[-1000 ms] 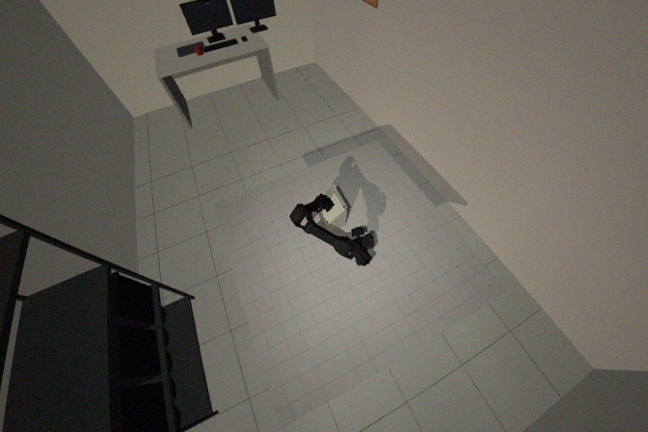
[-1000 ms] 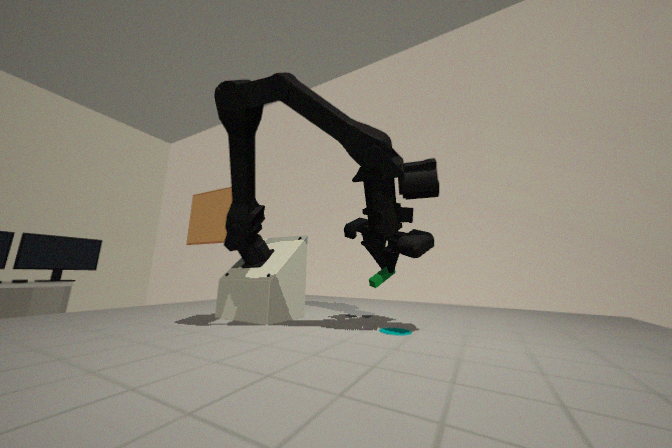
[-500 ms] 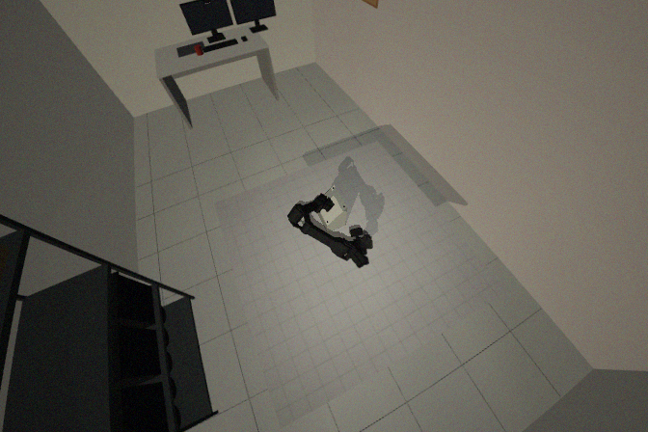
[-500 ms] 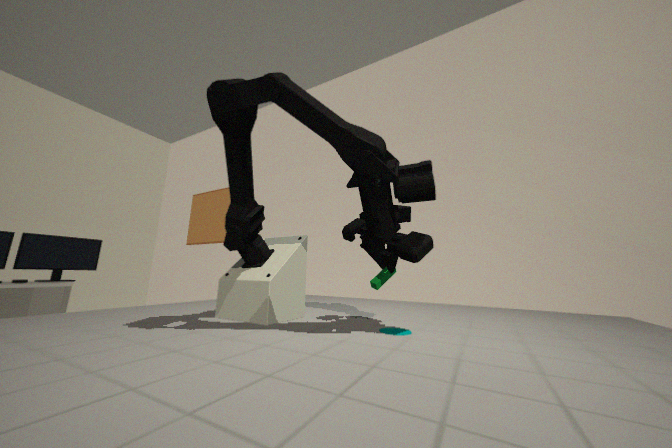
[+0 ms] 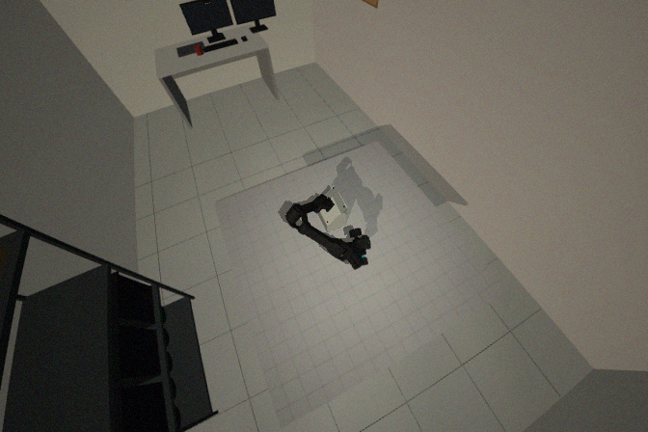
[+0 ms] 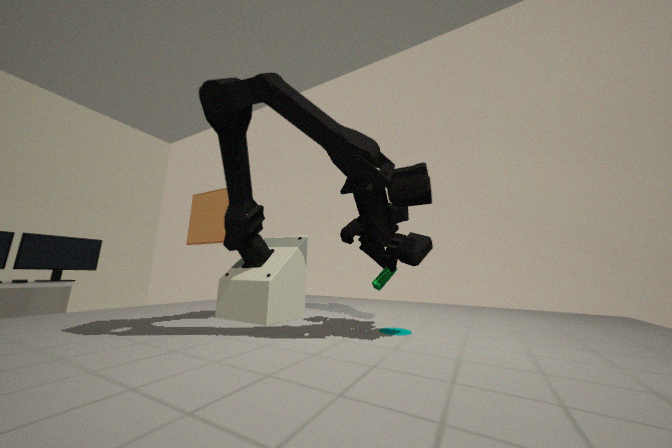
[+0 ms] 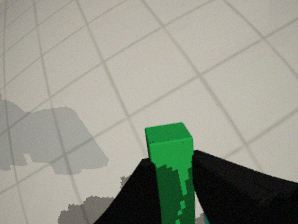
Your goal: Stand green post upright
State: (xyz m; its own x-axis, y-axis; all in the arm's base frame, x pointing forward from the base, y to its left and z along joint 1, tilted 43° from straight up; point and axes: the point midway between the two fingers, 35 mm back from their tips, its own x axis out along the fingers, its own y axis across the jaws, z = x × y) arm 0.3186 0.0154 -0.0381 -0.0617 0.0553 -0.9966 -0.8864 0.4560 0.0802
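My gripper tip is 12 cm above the cyan circle, 4 cm to the left of it and 2 cm short of it. From my gripper tip the other things lie so: green post: 1 cm to the right, 1 cm below, 1 cm behind.
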